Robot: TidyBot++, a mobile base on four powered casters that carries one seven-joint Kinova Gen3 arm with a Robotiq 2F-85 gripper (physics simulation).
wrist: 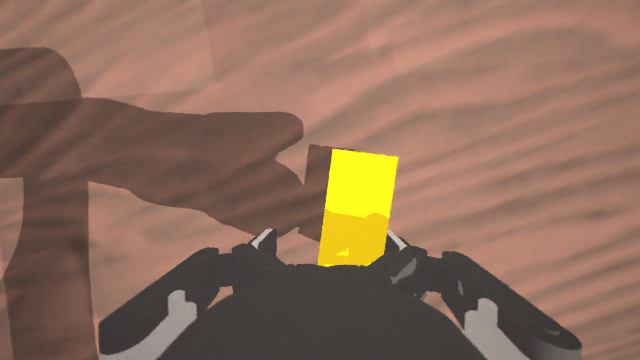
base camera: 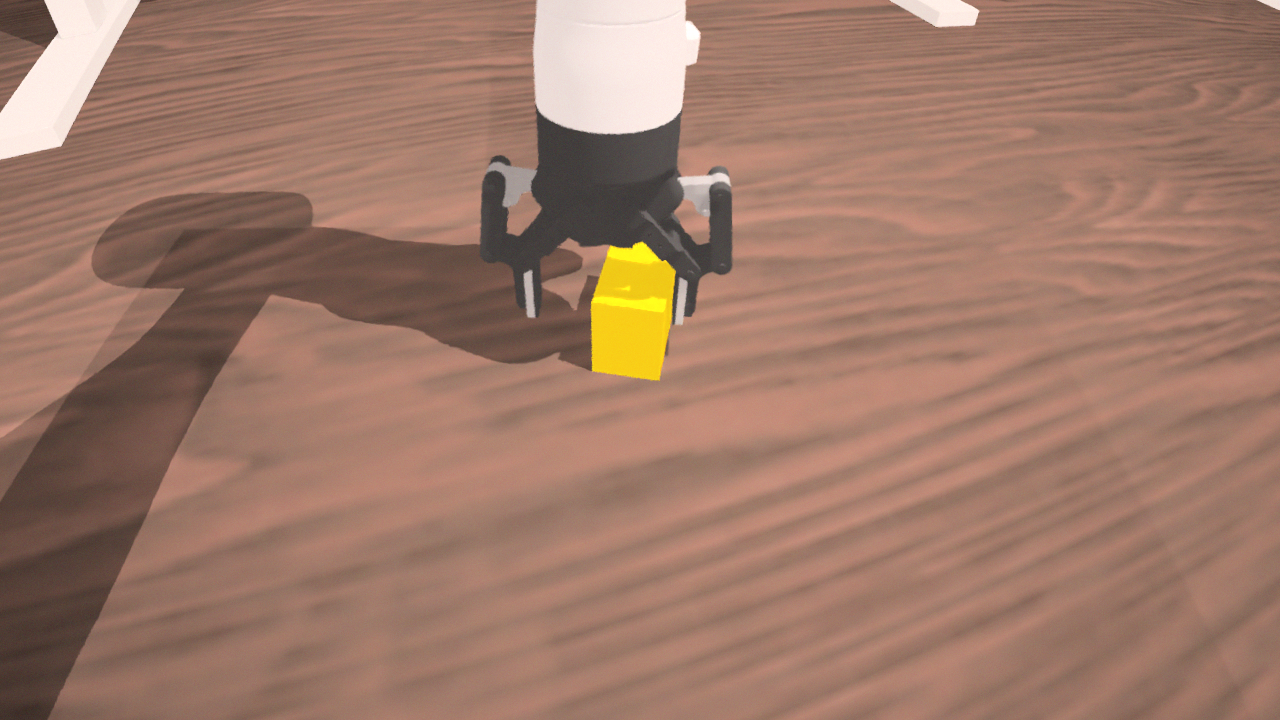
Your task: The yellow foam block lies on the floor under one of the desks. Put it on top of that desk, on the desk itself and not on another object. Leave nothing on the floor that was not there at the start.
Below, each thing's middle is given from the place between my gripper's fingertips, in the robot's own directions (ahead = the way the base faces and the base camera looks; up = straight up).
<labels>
I see the yellow foam block (base camera: 631,310) 20 mm to the right of my hand, 20 mm ahead of it and 10 mm below it.
</labels>
